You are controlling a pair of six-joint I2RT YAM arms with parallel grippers.
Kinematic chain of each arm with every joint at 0, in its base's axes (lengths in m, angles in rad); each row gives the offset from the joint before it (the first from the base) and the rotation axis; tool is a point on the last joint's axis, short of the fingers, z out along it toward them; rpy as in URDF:
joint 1: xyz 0 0 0.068 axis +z
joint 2: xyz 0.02 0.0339 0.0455 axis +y
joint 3: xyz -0.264 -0.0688 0 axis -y
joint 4: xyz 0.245 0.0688 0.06 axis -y
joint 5: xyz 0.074 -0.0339 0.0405 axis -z
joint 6: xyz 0.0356 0 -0.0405 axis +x
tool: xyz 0 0 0 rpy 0 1.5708 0
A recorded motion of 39 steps. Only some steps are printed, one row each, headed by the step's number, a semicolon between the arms.
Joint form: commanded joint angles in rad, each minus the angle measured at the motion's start. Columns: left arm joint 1, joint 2, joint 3, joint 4, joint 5, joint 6; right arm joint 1, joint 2, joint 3, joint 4, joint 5, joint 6.
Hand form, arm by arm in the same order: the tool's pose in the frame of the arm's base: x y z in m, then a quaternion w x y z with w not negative. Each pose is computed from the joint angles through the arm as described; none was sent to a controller.
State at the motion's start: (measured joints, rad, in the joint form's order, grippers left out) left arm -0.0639 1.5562 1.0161 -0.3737 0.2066 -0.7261; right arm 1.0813 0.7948 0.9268 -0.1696 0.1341 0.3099
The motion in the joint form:
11: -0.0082 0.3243 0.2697 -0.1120 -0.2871 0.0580; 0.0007 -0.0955 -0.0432 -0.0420 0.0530 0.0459
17: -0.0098 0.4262 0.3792 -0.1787 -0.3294 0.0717; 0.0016 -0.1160 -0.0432 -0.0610 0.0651 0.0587
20: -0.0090 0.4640 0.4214 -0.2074 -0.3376 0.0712; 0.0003 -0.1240 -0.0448 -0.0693 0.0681 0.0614
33: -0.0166 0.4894 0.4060 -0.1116 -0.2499 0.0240; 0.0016 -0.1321 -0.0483 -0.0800 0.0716 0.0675
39: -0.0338 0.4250 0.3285 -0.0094 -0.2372 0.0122; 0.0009 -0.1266 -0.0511 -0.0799 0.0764 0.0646
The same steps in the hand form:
11: 0.3878 -0.0251 0.1808 0.24025 -0.29393 0.92371 -0.05134; 0.0795 0.1353 0.3843 0.56660 -0.19254 0.69017 0.40688
17: 0.4078 -0.0257 0.1704 0.22092 -0.29171 0.93043 -0.02004; 0.0770 0.1301 0.3850 0.56673 -0.18412 0.69191 0.40765
20: 0.4148 -0.0256 0.1662 0.21127 -0.29306 0.93238 -0.01187; 0.0763 0.1282 0.3846 0.56661 -0.18201 0.69314 0.40668
33: 0.4222 -0.0325 0.1559 0.21963 -0.30235 0.92507 -0.06782; 0.0754 0.1266 0.3833 0.56436 -0.18011 0.69578 0.40614
39: 0.4135 -0.0394 0.1648 0.25576 -0.29574 0.91559 -0.09386; 0.0764 0.1280 0.3817 0.56411 -0.18052 0.69853 0.40155

